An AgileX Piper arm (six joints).
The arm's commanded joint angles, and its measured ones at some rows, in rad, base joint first. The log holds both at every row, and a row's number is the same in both.
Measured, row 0:
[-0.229, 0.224, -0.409, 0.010, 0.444, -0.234]
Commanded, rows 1 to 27:
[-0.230, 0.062, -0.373, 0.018, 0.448, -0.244]
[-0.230, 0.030, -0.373, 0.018, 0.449, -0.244]
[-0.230, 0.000, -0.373, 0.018, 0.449, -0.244]
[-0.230, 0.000, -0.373, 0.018, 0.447, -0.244]
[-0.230, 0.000, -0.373, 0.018, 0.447, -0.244]
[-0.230, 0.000, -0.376, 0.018, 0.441, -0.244]
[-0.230, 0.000, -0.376, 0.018, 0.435, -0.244]
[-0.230, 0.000, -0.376, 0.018, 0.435, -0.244]
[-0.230, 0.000, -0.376, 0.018, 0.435, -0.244]
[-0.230, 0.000, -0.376, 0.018, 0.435, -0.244]
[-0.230, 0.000, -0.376, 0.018, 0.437, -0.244]
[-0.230, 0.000, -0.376, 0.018, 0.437, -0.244]
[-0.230, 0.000, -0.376, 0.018, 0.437, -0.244]
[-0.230, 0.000, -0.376, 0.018, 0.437, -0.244]
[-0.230, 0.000, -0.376, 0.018, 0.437, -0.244]
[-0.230, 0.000, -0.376, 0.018, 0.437, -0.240]
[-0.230, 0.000, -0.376, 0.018, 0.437, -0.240]
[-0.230, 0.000, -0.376, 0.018, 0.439, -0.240]
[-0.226, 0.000, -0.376, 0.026, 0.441, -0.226]
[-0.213, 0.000, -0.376, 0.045, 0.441, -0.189]
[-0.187, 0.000, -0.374, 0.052, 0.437, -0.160]
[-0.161, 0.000, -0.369, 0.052, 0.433, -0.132]
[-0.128, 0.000, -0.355, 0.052, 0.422, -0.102]
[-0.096, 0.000, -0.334, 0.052, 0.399, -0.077]
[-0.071, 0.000, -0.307, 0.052, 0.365, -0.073]
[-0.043, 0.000, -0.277, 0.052, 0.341, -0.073]
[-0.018, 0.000, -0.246, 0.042, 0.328, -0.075]
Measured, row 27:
[-0.107, 0.005, -0.333, 0.044, 0.399, -0.110]
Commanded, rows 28 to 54:
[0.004, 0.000, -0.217, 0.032, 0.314, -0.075]
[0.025, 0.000, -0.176, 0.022, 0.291, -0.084]
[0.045, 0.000, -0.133, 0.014, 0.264, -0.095]
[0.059, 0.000, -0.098, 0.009, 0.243, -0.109]
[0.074, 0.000, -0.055, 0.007, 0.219, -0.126]
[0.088, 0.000, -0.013, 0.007, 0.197, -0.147]
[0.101, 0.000, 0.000, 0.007, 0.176, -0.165]
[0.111, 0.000, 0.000, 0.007, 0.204, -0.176]
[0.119, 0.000, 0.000, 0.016, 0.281, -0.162]
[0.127, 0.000, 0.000, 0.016, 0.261, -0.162]
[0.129, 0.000, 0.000, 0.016, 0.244, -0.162]
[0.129, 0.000, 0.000, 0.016, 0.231, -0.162]
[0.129, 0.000, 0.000, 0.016, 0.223, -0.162]
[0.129, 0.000, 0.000, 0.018, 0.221, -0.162]
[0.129, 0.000, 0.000, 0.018, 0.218, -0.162]
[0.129, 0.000, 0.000, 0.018, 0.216, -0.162]
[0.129, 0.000, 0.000, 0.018, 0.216, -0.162]
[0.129, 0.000, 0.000, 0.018, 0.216, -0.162]
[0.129, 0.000, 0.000, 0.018, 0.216, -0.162]
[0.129, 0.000, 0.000, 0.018, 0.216, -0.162]
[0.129, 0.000, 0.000, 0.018, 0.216, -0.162]
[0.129, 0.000, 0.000, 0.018, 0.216, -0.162]
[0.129, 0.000, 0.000, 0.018, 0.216, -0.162]
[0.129, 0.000, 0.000, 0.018, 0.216, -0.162]
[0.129, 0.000, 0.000, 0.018, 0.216, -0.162]
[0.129, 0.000, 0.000, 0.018, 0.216, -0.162]
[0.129, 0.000, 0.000, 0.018, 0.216, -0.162]
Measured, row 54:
[0.128, 0.003, -0.002, 0.019, 0.228, -0.155]
